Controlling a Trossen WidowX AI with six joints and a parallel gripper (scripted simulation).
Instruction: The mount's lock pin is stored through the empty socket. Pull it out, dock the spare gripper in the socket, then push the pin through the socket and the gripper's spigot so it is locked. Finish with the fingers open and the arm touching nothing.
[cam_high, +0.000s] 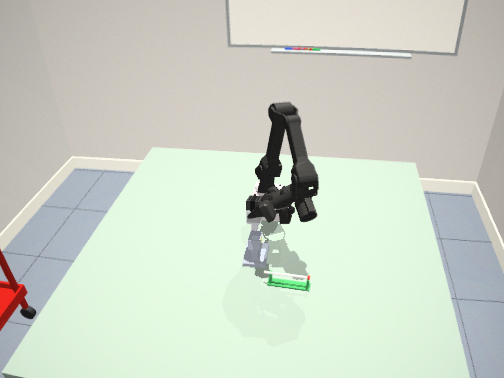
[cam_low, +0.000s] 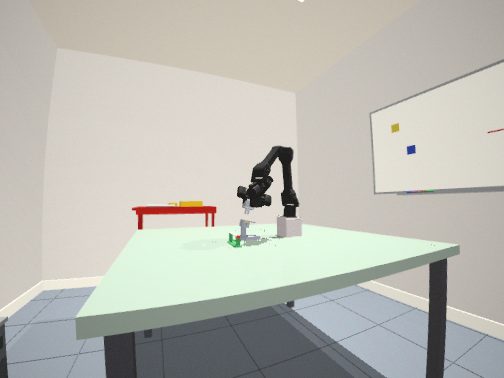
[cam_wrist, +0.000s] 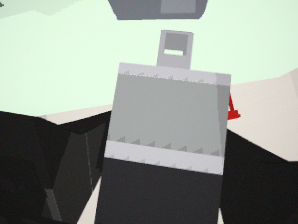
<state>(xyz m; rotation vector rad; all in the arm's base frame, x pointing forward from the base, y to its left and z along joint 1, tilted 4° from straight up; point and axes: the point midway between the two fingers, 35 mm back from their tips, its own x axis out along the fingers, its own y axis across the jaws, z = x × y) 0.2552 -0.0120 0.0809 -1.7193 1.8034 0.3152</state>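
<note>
My gripper tip is 160 mm above the green rack, 140 mm to the right of it and 140 mm short of it. Also, from my gripper tip: spare gripper: 20 mm to the left; then grey-blue mount: 130 mm below, 20 mm to the left, 20 mm ahead.
</note>
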